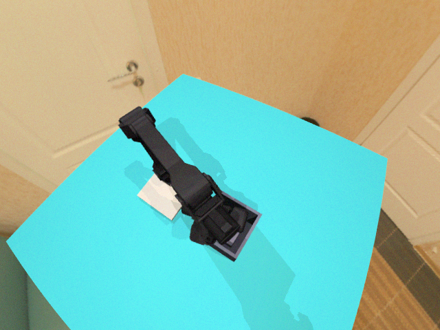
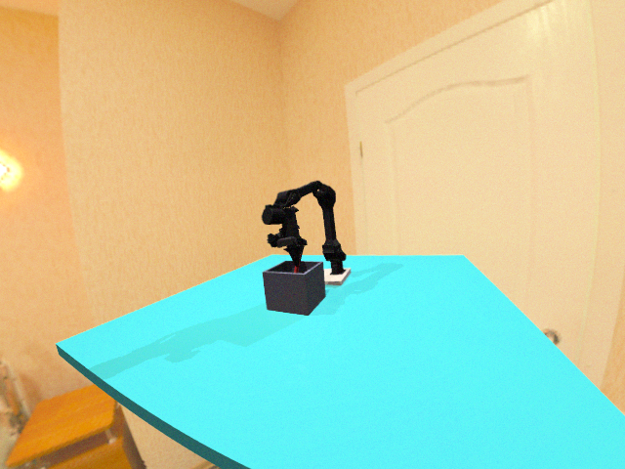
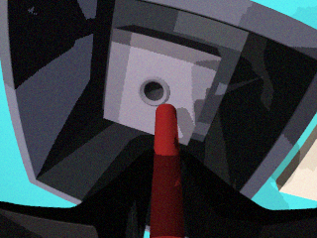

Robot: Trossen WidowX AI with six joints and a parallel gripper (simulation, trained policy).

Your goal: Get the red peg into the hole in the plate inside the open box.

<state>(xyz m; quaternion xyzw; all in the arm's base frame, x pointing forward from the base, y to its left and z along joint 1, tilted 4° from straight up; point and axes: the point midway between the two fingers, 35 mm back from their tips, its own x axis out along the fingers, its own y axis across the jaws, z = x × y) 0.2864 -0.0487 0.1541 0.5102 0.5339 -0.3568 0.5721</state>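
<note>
Now: gripper tip 3 cm short of the light plate and 9 cm above it. The rest, counted from my gripper tip: red peg right at my gripper tip.
</note>
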